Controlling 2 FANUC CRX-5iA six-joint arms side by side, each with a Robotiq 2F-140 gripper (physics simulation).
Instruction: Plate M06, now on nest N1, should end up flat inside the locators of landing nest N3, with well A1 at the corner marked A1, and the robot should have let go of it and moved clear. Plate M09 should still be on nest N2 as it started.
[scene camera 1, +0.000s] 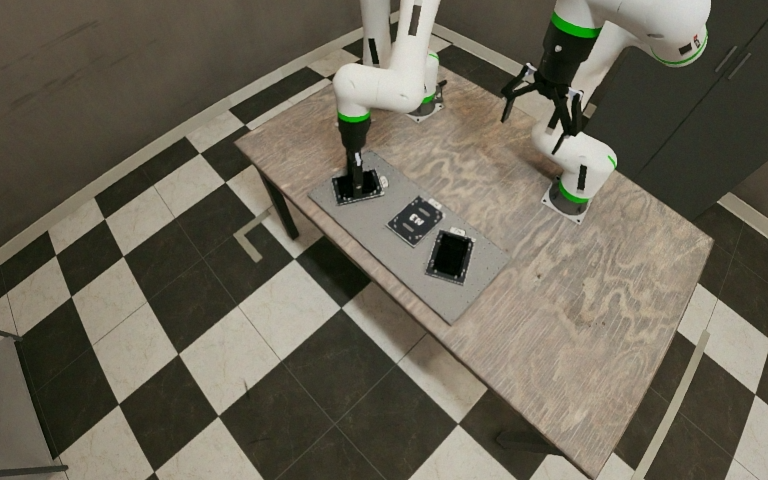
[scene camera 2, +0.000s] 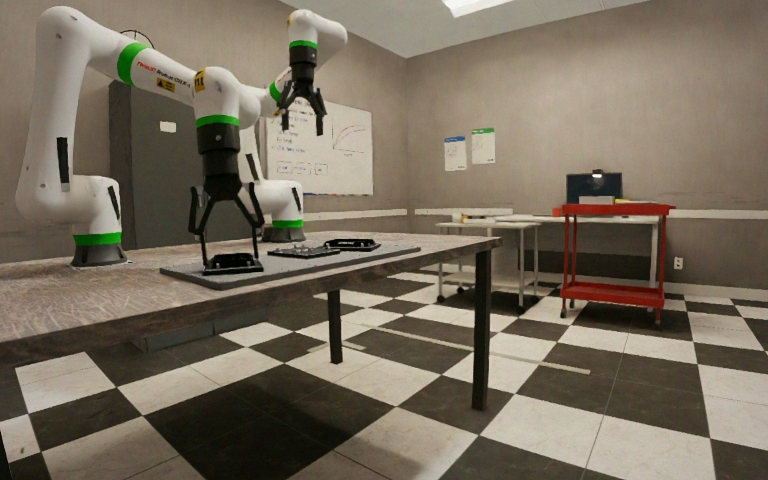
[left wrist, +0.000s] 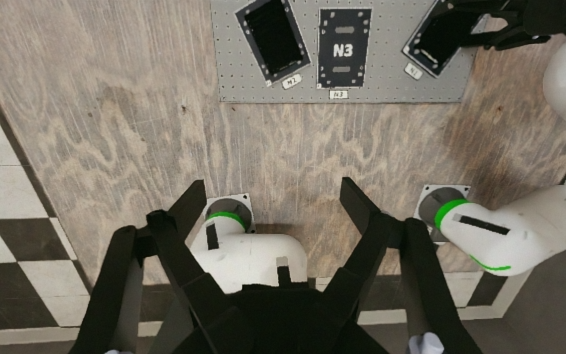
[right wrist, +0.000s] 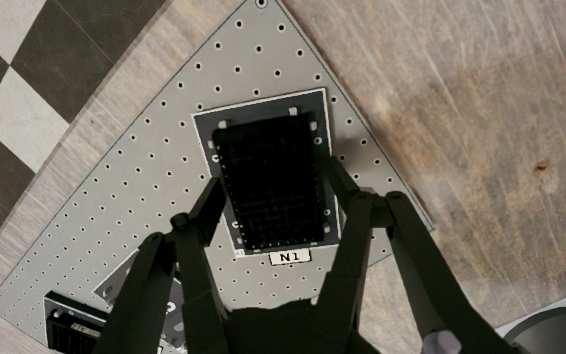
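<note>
Plate M06, black (scene camera 1: 370, 184) (left wrist: 439, 37) (right wrist: 272, 200), lies within the locators of nest N1 (right wrist: 260, 106); whether it is slightly raised cannot be told. My right gripper (scene camera 1: 356, 193) (scene camera 2: 229, 259) (right wrist: 274, 179) is shut on it, one finger at each long side. A small corner mark shows at N1's lower left in the right wrist view. Nest N3 (scene camera 1: 430, 216) (scene camera 2: 303, 250) (left wrist: 342, 39) is bare, with its locators showing. Plate M09, black (scene camera 1: 451, 255) (scene camera 2: 352, 243) (left wrist: 275, 37), sits on nest N2 (left wrist: 287, 72). My left gripper (scene camera 1: 530, 134) (scene camera 2: 302, 130) (left wrist: 274, 190) is open, high above the table.
The nests stand on a grey perforated board (scene camera 1: 453, 302) (left wrist: 400, 95) on the wooden table (scene camera 1: 594, 294) (scene camera 2: 141, 305). N3 lies between N1 and N2. Both arm bases stand along the table's far side in scene camera 1. A red cart (scene camera 2: 614, 210) stands beyond the table.
</note>
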